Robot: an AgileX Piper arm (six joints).
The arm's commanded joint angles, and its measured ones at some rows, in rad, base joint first. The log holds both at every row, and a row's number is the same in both.
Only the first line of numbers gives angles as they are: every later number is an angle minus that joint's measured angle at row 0.
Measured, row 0:
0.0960 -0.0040 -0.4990 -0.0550 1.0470 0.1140
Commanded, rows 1 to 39:
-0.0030 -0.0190 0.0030 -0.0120 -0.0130 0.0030
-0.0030 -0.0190 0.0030 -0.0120 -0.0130 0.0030
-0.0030 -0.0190 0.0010 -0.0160 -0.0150 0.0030
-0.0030 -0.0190 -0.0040 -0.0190 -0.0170 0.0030
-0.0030 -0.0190 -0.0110 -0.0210 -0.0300 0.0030
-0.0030 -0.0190 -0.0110 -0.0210 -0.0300 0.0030
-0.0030 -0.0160 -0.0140 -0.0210 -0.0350 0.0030
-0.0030 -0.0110 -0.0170 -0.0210 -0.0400 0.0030
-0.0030 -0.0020 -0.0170 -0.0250 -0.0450 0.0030
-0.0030 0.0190 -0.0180 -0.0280 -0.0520 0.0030
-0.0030 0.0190 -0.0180 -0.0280 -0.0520 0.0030
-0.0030 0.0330 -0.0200 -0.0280 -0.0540 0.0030
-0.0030 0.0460 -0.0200 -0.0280 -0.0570 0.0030
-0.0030 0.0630 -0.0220 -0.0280 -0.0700 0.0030
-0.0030 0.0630 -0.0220 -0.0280 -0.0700 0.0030
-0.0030 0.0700 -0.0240 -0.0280 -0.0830 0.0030
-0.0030 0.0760 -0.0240 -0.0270 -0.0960 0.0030
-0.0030 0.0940 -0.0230 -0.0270 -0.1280 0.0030
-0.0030 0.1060 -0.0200 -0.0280 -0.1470 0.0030
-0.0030 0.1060 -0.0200 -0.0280 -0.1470 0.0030
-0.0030 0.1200 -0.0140 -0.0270 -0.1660 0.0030
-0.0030 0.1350 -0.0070 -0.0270 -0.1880 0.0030
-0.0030 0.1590 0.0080 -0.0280 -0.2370 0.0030
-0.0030 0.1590 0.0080 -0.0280 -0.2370 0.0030
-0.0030 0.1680 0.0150 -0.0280 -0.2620 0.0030
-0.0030 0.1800 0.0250 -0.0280 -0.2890 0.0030
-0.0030 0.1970 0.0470 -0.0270 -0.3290 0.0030
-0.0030 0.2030 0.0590 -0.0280 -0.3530 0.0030
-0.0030 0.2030 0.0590 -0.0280 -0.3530 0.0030
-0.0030 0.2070 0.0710 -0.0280 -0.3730 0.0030
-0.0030 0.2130 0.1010 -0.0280 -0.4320 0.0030
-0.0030 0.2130 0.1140 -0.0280 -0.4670 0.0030
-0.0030 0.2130 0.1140 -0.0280 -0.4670 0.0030
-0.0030 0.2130 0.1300 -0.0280 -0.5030 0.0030
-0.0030 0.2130 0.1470 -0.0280 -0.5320 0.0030
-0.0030 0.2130 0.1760 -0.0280 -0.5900 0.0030
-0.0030 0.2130 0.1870 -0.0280 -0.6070 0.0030
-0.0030 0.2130 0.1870 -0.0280 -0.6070 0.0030
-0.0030 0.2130 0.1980 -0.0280 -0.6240 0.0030
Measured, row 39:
0.0000 0.2150 0.1710 -0.0190 -0.5510 0.0000
